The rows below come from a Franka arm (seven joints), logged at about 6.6 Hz.
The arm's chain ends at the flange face. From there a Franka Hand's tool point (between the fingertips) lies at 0.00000 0.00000 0.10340 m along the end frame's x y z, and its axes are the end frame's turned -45 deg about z.
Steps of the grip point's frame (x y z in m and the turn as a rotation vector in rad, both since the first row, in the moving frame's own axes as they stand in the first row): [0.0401, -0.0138, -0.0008, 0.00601, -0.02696, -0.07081]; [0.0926, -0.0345, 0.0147, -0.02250, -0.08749, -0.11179]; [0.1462, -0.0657, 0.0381, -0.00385, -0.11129, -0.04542]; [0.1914, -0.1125, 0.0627, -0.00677, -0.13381, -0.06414]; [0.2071, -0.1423, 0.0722, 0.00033, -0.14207, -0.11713]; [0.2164, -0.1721, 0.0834, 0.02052, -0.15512, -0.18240]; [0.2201, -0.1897, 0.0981, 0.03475, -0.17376, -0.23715]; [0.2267, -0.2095, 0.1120, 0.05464, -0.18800, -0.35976]
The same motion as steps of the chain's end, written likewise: [0.0210, -0.0397, -0.0008, -0.01481, -0.02331, -0.07081]; [0.0454, -0.0982, 0.0151, -0.07777, -0.04595, -0.11179]; [0.0646, -0.1584, 0.0387, -0.08142, -0.07597, -0.04542]; [0.0647, -0.2254, 0.0636, -0.09941, -0.08983, -0.06414]; [0.0556, -0.2580, 0.0732, -0.10023, -0.10069, -0.11713]; [0.0432, -0.2856, 0.0847, -0.09518, -0.12420, -0.18240]; [0.0353, -0.3016, 0.0997, -0.09829, -0.14744, -0.23715]; [0.0277, -0.3211, 0.1140, -0.09430, -0.17157, -0.35976]
